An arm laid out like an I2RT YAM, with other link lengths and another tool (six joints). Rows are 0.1 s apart.
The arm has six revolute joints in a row. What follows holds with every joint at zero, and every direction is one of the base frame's. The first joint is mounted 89.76 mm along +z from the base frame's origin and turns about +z. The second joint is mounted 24.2 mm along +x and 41.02 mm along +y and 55.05 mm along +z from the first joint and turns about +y. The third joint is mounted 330 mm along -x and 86 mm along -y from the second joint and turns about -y. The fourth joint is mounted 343 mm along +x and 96.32 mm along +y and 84 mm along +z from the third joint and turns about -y. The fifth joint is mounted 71.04 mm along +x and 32.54 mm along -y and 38.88 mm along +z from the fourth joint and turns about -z. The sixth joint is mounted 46.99 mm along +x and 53.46 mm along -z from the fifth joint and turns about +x. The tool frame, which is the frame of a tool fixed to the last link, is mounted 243 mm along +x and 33 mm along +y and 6 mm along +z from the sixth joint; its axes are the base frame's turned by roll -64.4, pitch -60.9 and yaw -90 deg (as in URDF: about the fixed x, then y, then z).
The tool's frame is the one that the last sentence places.
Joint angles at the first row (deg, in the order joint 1, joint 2, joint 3, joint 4, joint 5, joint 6):
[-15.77 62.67 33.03 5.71 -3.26 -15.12]
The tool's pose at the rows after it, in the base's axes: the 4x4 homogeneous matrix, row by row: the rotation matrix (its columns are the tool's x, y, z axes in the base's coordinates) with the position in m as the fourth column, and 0 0 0 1 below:
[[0.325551, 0.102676, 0.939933, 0.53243], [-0.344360, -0.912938, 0.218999, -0.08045], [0.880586, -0.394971, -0.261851, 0.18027], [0, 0, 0, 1]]
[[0.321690, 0.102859, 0.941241, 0.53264], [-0.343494, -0.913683, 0.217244, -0.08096], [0.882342, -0.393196, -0.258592, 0.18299], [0, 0, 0, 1]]
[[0.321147, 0.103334, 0.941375, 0.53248], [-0.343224, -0.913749, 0.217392, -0.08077], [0.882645, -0.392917, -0.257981, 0.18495], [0, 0, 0, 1]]
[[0.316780, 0.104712, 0.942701, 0.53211], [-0.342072, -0.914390, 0.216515, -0.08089], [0.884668, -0.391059, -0.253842, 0.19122], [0, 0, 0, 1]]
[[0.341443, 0.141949, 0.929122, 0.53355], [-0.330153, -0.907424, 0.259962, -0.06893], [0.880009, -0.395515, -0.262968, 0.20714], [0, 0, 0, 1]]
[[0.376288, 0.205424, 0.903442, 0.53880], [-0.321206, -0.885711, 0.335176, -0.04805], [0.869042, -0.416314, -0.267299, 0.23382], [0, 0, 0, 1]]
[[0.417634, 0.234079, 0.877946, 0.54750], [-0.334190, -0.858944, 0.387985, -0.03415], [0.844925, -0.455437, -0.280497, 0.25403], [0, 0, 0, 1]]
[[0.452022, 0.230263, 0.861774, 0.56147], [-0.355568, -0.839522, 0.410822, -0.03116], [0.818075, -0.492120, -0.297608, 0.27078], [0, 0, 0, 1]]
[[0.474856, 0.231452, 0.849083, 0.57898], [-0.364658, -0.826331, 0.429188, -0.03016], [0.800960, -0.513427, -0.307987, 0.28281], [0, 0, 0, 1]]
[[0.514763, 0.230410, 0.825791, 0.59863], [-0.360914, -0.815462, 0.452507, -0.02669], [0.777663, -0.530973, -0.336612, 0.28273], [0, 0, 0, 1]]
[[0.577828, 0.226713, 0.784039, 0.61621], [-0.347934, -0.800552, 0.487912, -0.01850], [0.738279, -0.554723, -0.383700, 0.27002], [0, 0, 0, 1]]
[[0.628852, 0.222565, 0.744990, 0.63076], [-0.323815, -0.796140, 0.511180, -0.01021], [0.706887, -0.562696, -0.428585, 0.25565], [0, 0, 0, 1]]
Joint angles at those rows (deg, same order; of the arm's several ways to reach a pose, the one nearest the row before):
[-15.82 62.89 33.31 5.54 -3.08 -15.04]
[-15.82 62.71 33.45 5.45 -2.99 -15.03]
[-15.80 62.53 33.64 5.12 -2.99 -15.03]
[-15.82 61.99 34.13 4.38 -2.97 -15.03]
[-15.82 61.58 37.15 0.23 -5.36 -16.06]
[-15.81 62.25 42.59 -5.62 -9.72 -17.01]
[-15.73 64.95 48.97 -11.49 -12.81 -16.76]
[-15.73 69.01 55.91 -16.65 -14.19 -16.00]
[-15.65 73.29 61.84 -19.73 -15.21 -15.73]
[-15.12 78.52 67.75 -22.88 -15.90 -16.23]
[-14.37 84.48 73.80 -27.07 -16.92 -17.42]
[-13.25 89.49 78.74 -30.39 -16.85 -18.80]

